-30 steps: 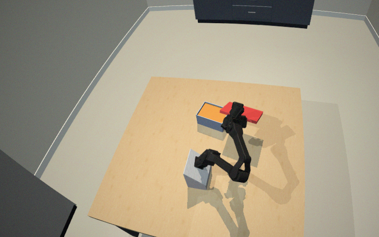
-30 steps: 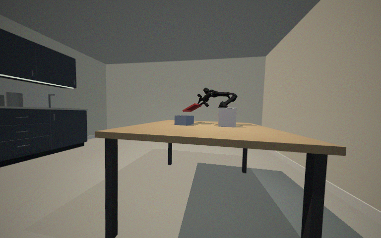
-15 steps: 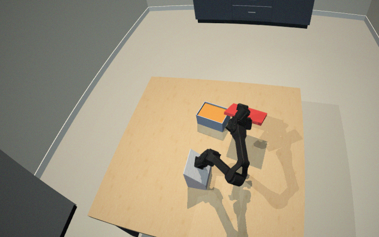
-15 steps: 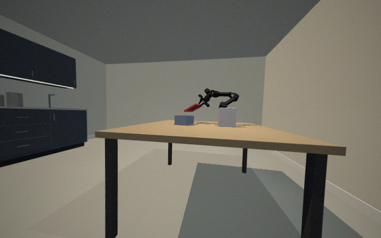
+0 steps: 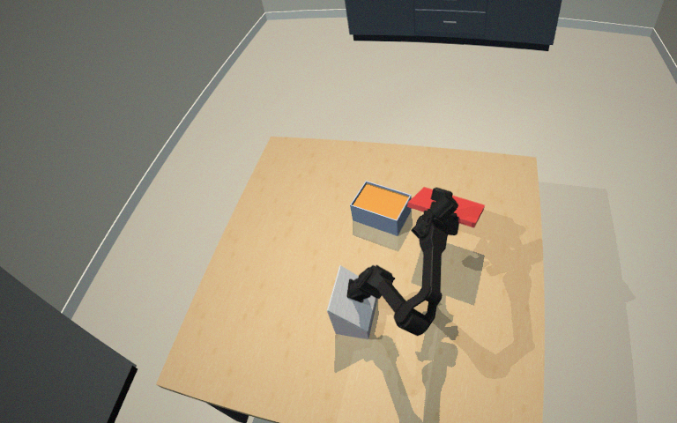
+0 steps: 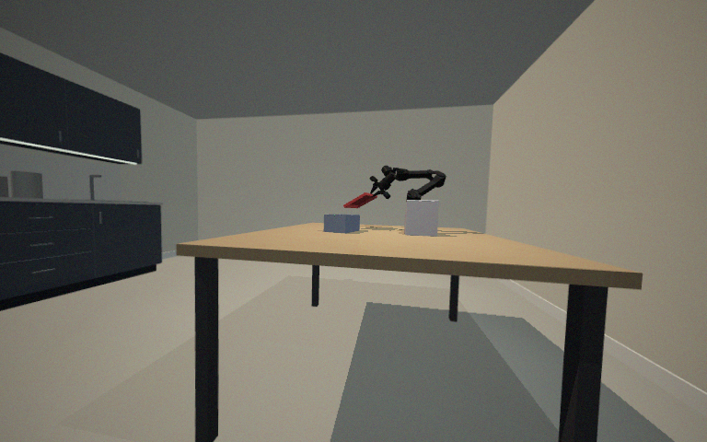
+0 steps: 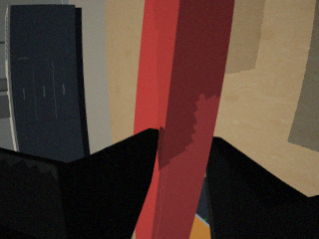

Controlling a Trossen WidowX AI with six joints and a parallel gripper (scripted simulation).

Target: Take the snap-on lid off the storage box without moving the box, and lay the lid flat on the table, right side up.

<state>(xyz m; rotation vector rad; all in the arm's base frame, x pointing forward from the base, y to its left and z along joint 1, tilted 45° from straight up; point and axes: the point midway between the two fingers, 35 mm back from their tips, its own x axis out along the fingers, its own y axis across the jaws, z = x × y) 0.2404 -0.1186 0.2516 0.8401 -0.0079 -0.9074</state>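
My gripper tip is now 70 mm short of the red lid, 20 mm to the left of it and 30 mm above it. The rest, counted from my gripper tip: storage box 160 mm ahead, 230 mm to the left, 180 mm below.
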